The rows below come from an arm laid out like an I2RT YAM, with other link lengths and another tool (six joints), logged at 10 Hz.
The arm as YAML. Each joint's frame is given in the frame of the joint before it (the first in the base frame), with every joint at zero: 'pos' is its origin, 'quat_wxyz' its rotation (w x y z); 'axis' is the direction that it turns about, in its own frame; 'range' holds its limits. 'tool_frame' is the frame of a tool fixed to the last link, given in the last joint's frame.
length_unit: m
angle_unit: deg
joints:
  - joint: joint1
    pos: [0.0, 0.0, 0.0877]
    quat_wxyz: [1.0, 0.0, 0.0, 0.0]
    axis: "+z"
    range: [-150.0, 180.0]
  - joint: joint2
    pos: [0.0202, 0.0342, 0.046]
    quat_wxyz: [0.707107, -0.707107, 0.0, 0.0]
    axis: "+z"
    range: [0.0, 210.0]
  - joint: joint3
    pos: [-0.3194, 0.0, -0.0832]
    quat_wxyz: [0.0, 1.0, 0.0, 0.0]
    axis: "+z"
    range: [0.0, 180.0]
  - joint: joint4
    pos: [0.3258, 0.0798, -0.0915]
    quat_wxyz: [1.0, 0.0, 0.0, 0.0]
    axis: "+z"
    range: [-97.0, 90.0]
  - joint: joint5
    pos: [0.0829, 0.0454, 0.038]
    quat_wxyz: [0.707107, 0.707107, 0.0, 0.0]
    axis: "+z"
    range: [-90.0, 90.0]
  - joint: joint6
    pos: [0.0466, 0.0, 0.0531]
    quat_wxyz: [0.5, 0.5, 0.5, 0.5]
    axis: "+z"
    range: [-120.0, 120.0]
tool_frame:
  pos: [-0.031, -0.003, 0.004]
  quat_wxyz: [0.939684, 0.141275, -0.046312, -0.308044]
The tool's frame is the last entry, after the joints.
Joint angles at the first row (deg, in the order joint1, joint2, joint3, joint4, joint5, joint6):
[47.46, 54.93, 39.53, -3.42, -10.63, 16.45]
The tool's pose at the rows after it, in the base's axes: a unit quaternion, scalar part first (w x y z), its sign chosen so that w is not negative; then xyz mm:
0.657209, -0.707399, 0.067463, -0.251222, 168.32, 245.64, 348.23
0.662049, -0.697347, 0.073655, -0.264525, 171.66, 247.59, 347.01
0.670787, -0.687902, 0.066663, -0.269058, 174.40, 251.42, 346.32
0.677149, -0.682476, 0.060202, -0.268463, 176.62, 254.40, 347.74
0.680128, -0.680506, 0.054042, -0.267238, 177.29, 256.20, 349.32
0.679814, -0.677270, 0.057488, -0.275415, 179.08, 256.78, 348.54
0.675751, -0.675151, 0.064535, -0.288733, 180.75, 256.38, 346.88
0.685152, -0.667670, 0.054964, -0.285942, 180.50, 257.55, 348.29
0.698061, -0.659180, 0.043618, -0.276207, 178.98, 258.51, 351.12
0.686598, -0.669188, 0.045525, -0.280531, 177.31, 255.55, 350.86
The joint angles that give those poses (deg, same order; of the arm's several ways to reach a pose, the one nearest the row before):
[47.38, 55.02, 39.01, -1.35, -11.04, 16.68]
[47.38, 55.49, 38.41, 1.35, -9.69, 17.23]
[47.44, 56.48, 38.15, 4.28, -9.99, 17.01]
[47.40, 57.34, 38.44, 5.80, -10.72, 16.83]
[47.44, 57.79, 38.79, 6.29, -11.27, 16.49]
[47.40, 58.01, 38.59, 7.25, -10.36, 16.53]
[47.37, 57.96, 38.19, 7.93, -8.61, 16.50]
[47.37, 58.23, 38.07, 9.61, -9.82, 16.32]
[47.42, 58.37, 38.05, 11.14, -11.84, 16.52]
[47.37, 57.52, 38.24, 8.60, -10.93, 15.70]

